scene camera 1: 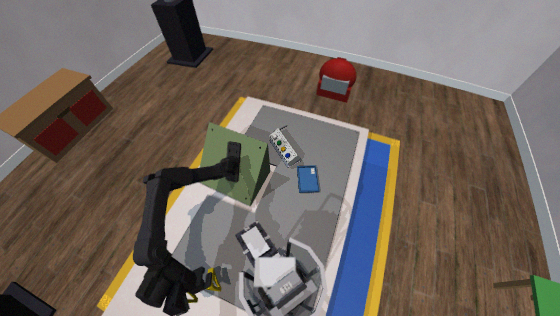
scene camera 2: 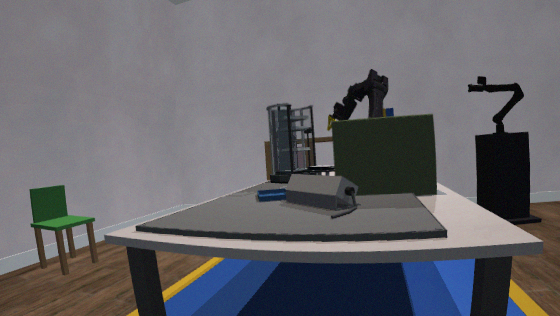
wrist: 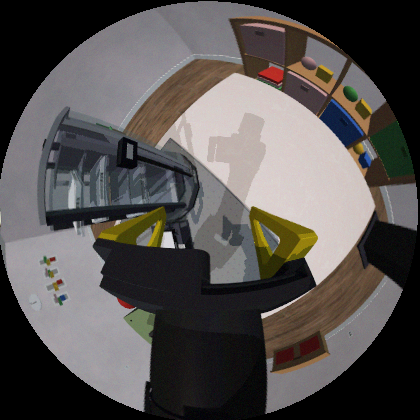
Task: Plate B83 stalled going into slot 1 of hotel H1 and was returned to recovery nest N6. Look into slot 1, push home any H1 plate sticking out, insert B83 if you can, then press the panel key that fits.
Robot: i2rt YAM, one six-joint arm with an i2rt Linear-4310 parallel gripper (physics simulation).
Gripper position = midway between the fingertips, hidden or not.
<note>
My gripper [wrist: 207, 210] is open and holds nothing. Also in view: a plate rack [scene camera 1: 308, 283].
The plate rack shows as well in scene camera 2 [scene camera 2: 284, 162] and in the wrist view [wrist: 89, 168].
</note>
